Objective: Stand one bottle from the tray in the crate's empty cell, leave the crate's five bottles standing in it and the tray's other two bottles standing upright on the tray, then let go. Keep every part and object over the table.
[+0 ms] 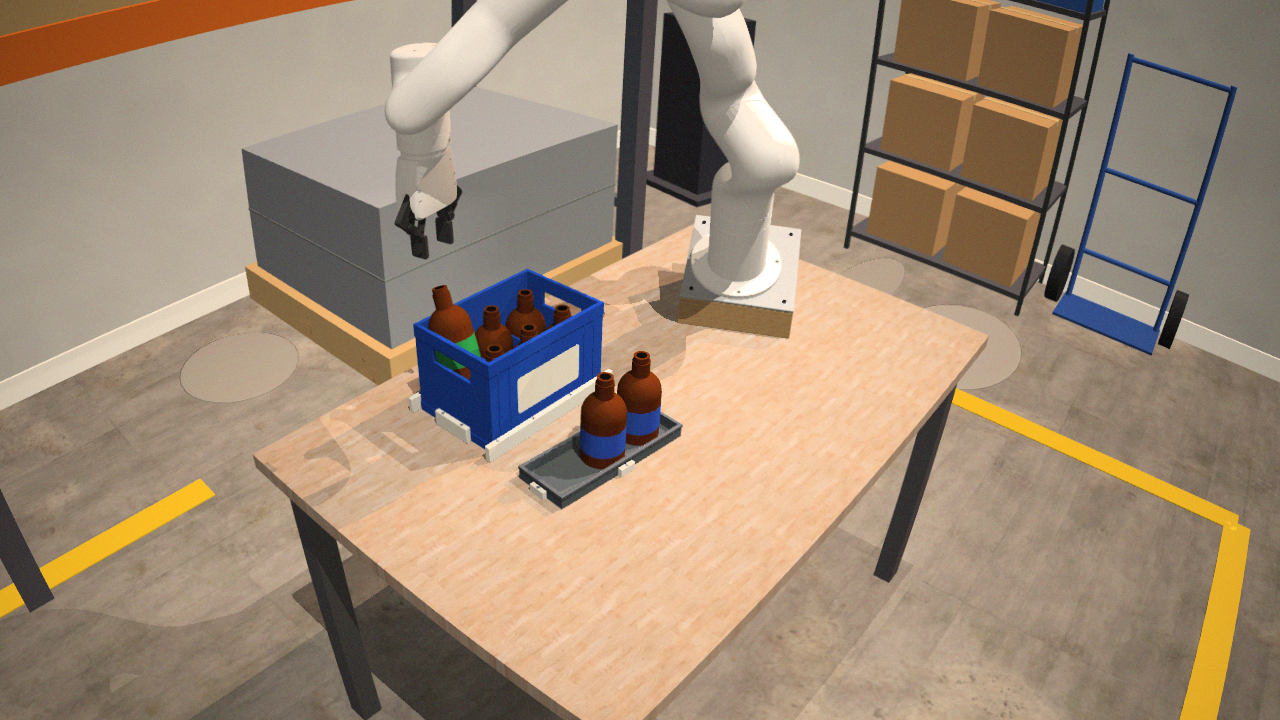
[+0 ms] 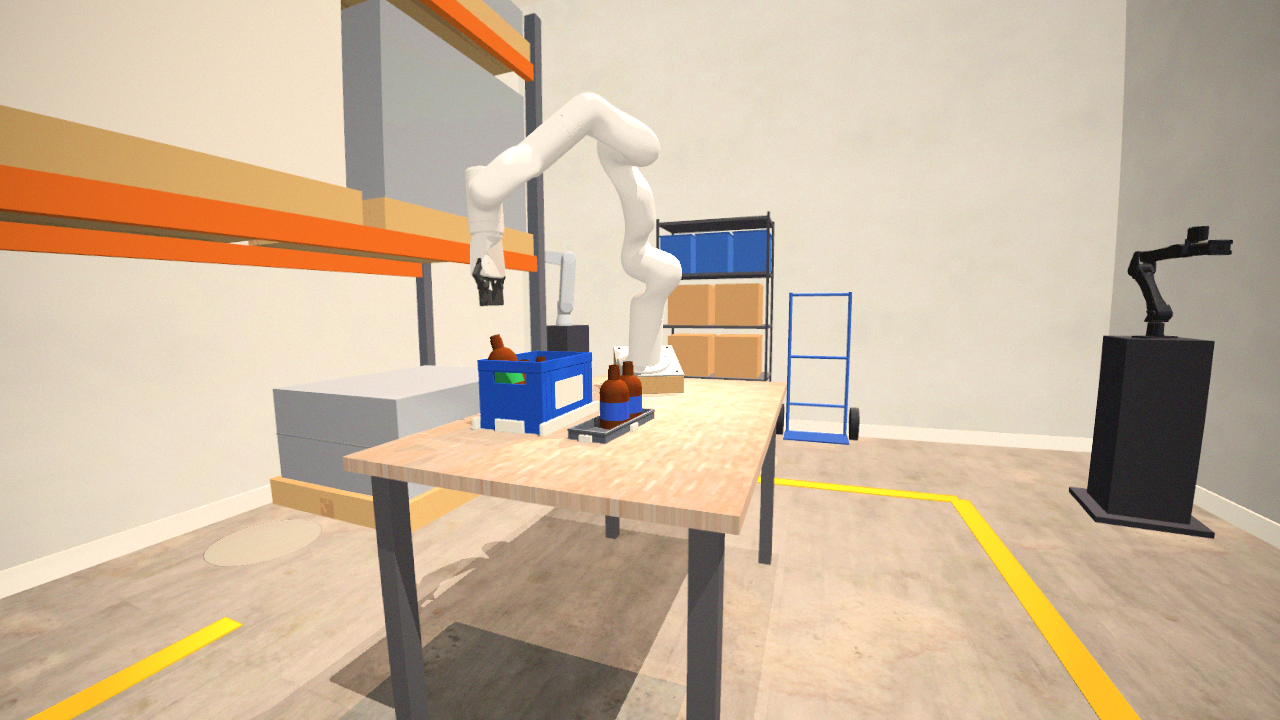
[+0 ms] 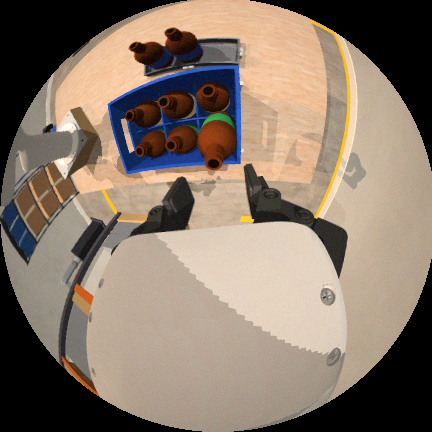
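Note:
My gripper (image 1: 432,243) (image 2: 490,301) (image 3: 216,183) is open and empty, above the blue crate (image 1: 454,402) (image 2: 514,404) (image 3: 238,90). A brown bottle with a green band (image 1: 450,324) (image 2: 503,356) (image 3: 217,140) is in the crate's corner cell. It leans and sits higher than the crate's other bottles, apart from the fingers; its base is hidden. The other five bottles, such as one in the neighbouring cell (image 3: 183,139), are lower in their cells. Two blue-banded bottles (image 1: 604,420) (image 1: 640,398) stand upright on the dark tray (image 1: 554,470) (image 2: 586,433) (image 3: 220,51).
White blocks and strips (image 1: 452,425) edge the crate's foot on the wooden table (image 1: 760,465) (image 2: 572,474). The arm's base plate (image 1: 778,268) is at the table's back. A large grey box stack (image 1: 313,214) stands behind the crate, beyond the table.

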